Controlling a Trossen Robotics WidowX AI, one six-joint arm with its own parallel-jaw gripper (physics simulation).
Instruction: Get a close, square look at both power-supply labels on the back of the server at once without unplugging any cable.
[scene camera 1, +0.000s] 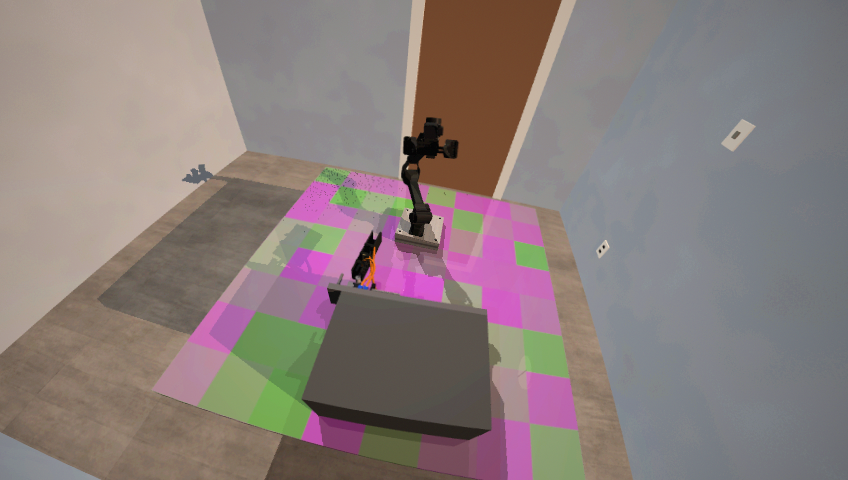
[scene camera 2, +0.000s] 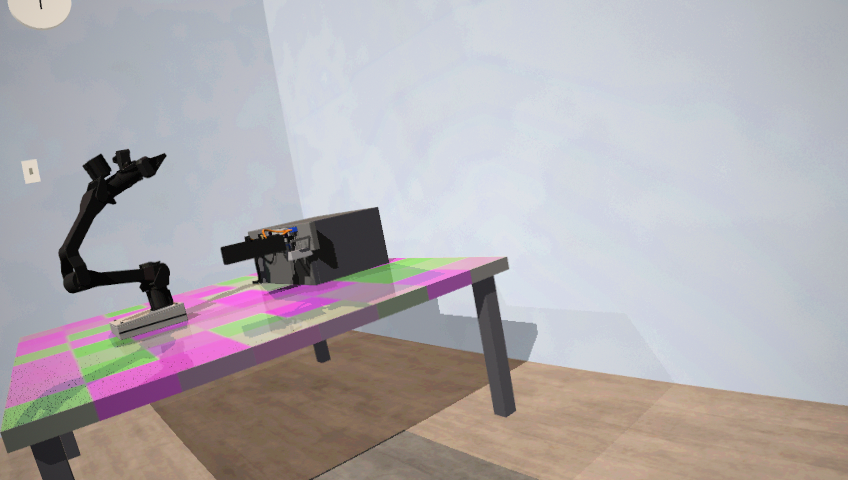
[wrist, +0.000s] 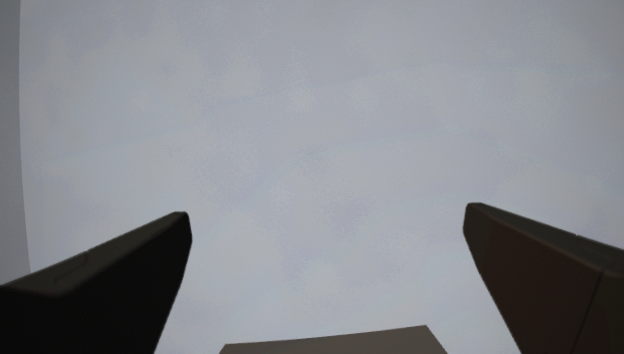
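The dark grey server sits on the table with its back towards the arm. In the wrist view, part of the top of the server shows at the bottom edge. Orange cables run from blue plugs at the server's back along a black cable arm that sticks out. Neither power-supply label shows in the wrist view. My gripper is open and empty, raised well above the table, apart from the server and cables, and tilted upwards.
The arm's pale base plate stands on the pink and green checkered table, behind the server. A blue-grey wall stands beyond the server. A brown door is behind the arm.
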